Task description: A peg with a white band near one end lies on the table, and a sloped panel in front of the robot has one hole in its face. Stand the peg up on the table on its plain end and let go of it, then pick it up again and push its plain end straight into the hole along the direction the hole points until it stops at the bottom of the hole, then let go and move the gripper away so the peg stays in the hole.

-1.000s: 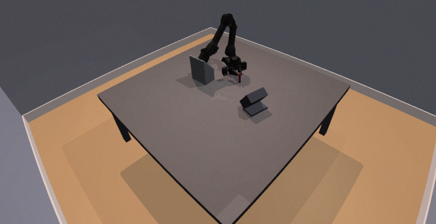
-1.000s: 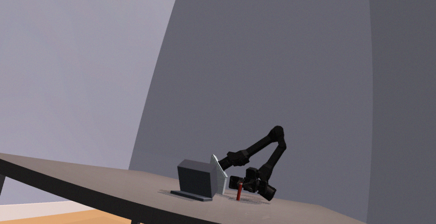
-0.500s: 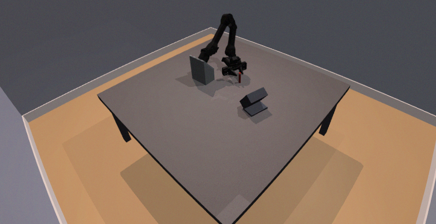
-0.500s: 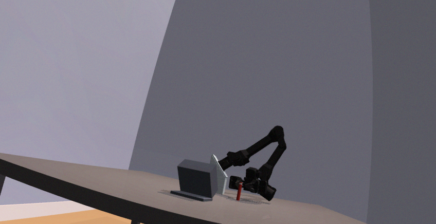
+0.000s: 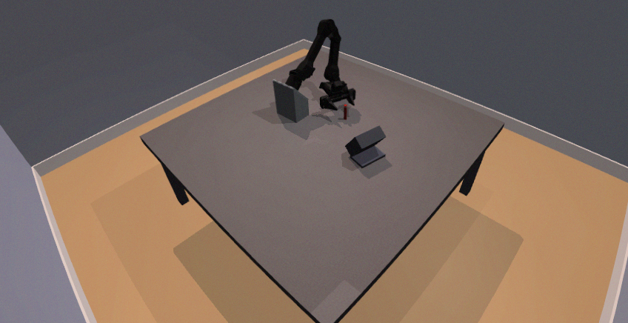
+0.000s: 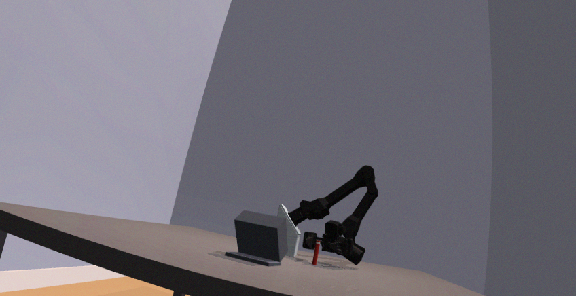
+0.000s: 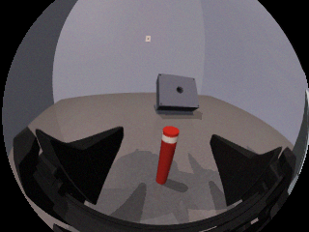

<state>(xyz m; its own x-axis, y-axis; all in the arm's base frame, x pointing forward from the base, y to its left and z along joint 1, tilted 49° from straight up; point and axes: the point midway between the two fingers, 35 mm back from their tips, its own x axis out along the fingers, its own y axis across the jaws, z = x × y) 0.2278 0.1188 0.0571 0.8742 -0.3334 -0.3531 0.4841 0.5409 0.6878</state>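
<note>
Now: gripper tip 10 mm above the red peg. From my gripper tip the other things lie so: sloped panel 210 mm ahead, 170 mm to the right; flat base plate 230 mm ahead, 170 mm to the right, 70 mm below.
</note>
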